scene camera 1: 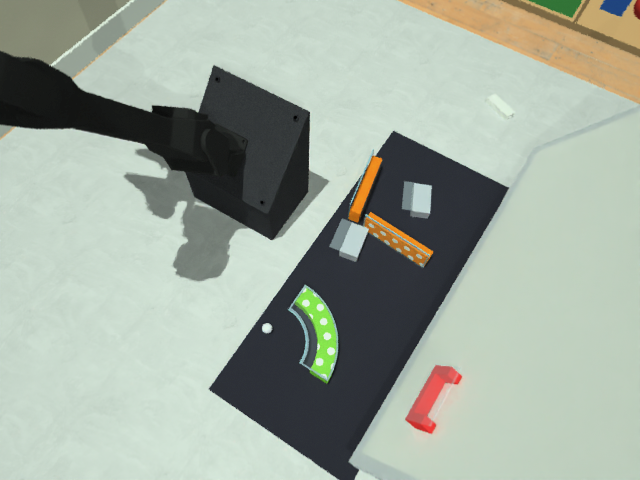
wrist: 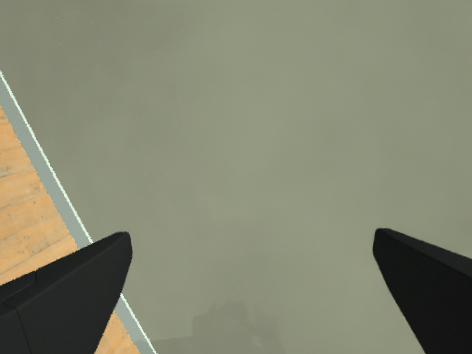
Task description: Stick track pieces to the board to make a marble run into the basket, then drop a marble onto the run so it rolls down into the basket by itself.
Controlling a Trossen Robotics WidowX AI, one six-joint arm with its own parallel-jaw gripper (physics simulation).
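Frame: origin at the arm's base, x back, y right, z up, level; millimetres.
Where they show: gripper, between the fingertips: (wrist: 253, 242); arm's base, origin of its link: (scene camera 1: 224, 150).
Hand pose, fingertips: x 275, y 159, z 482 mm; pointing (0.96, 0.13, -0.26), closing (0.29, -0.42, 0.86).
Note:
Each offset is from my fingertips to the centre of the thing. "spot": to the spot under its first point. Level surfaces: height alone.
A green curved track piece with white dots @[spot: dy -21, dx -544, dz -596 mm] (scene camera 1: 324, 330) lies on the dark mat @[dz -618 mm] (scene camera 1: 289, 408). An orange straight piece @[spot: dy -278, dx -480, dz -586 mm] (scene camera 1: 366, 190) lies near the mat's left edge, and a dotted orange piece @[spot: dy -214, dx -574, dz -580 mm] (scene camera 1: 398, 240) lies beside it. A white marble @[dy +19, dx -463, dz -610 mm] (scene camera 1: 266, 328) is left of the green piece at the mat's edge. A red bracket-shaped piece @[spot: dy +21, dx -708, dz -462 mm] (scene camera 1: 428, 396) is on the pale board (scene camera 1: 558, 289). My gripper (wrist: 253, 242) is open and empty, away from the track pieces; its fingers do not show in the scene view. I cannot make out the basket.
Two light grey blocks @[dy -321, dx -562, dz -608 mm] (scene camera 1: 421, 199) @[dy -185, dx -498, dz -608 mm] (scene camera 1: 353, 241) stand on the mat. A black slanted block (scene camera 1: 258, 149) stands by the arm. A small white piece @[dy -622, dx -613, dz -615 mm] (scene camera 1: 500, 106) lies at the upper right. A pale wall edge (wrist: 60, 187) borders wooden floor in the wrist view.

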